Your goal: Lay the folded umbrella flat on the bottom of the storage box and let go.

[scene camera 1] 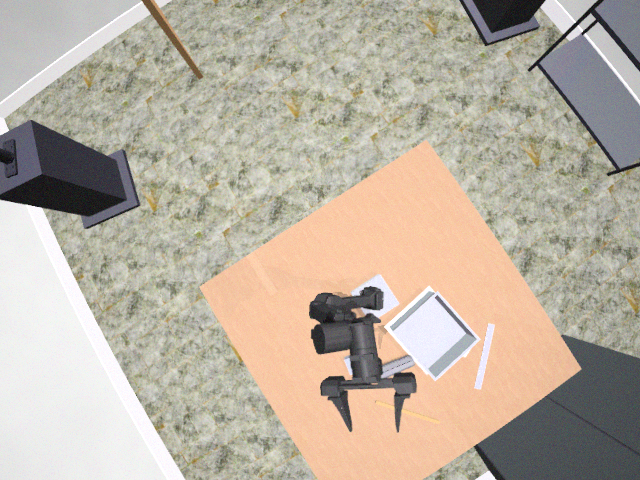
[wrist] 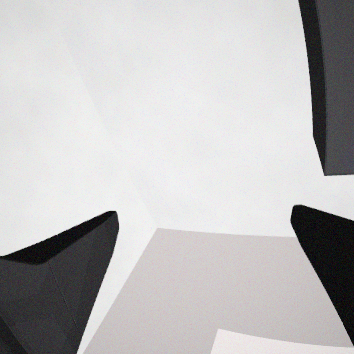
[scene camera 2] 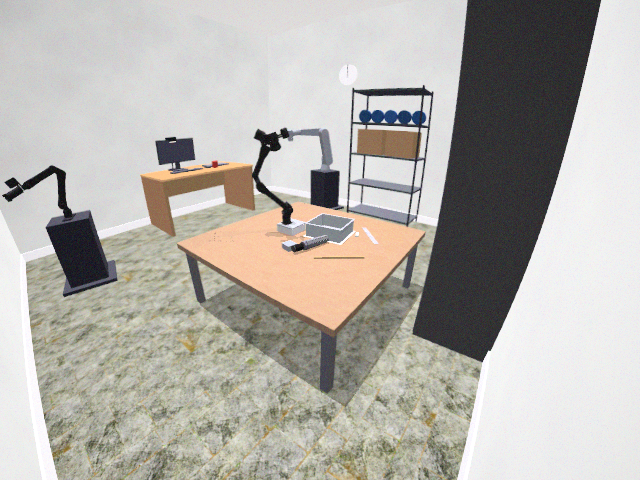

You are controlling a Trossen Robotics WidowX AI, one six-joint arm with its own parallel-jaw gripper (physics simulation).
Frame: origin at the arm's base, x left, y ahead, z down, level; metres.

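Seen in the pictures: gripper, fingertip midpoint: (scene camera 1: 373,431) (wrist: 206,217) (scene camera 2: 278,133); arm's base, link origin: (scene camera 1: 368,295) (scene camera 2: 286,223).
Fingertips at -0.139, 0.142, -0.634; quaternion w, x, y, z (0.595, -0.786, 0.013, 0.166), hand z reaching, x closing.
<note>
Pixels of each thing's top centre, then the offset from my fingertips to it, as dx, dy, dz. Level surfaces: height alone.
- folded umbrella, top centre: (scene camera 1: 385,374) (scene camera 2: 310,239) +0.083, +0.200, +0.632
- storage box, top centre: (scene camera 1: 436,336) (scene camera 2: 330,221) +0.339, +0.113, +0.594
- pale block, top centre: (scene camera 2: 289,243) -0.028, +0.123, +0.655
- thin stick, top centre: (scene camera 1: 407,412) (scene camera 2: 339,256) +0.116, +0.420, +0.679
- white strip, top centre: (scene camera 1: 484,356) (scene camera 2: 369,235) +0.536, +0.320, +0.689
- wooden table, surface height: dz +0.691
The folded umbrella (scene camera 1: 398,365) (scene camera 2: 314,242) is grey with a black handle and lies on the table, outside the storage box and close to its near side. In scene camera 1 the arm hides its handle end. The storage box (scene camera 1: 453,356) (scene camera 2: 319,231) is grey with white rims, open at the top, and its bare bottom shows in scene camera 1. My gripper (scene camera 1: 374,430) (wrist: 206,217) is open and empty, its fingers wide apart. It is raised high above the table, away from the umbrella. The umbrella and box do not show in the wrist view.
A pale block (scene camera 2: 287,245) lies by the umbrella's handle. A thin stick (scene camera 1: 408,412) (scene camera 2: 339,257) lies in front. A white strip (scene camera 1: 484,356) (scene camera 2: 370,235) lies right of the box. The arm's white base (scene camera 2: 290,227) stands left of the box on the wooden table (scene camera 1: 413,206) (scene camera 2: 279,273).
</note>
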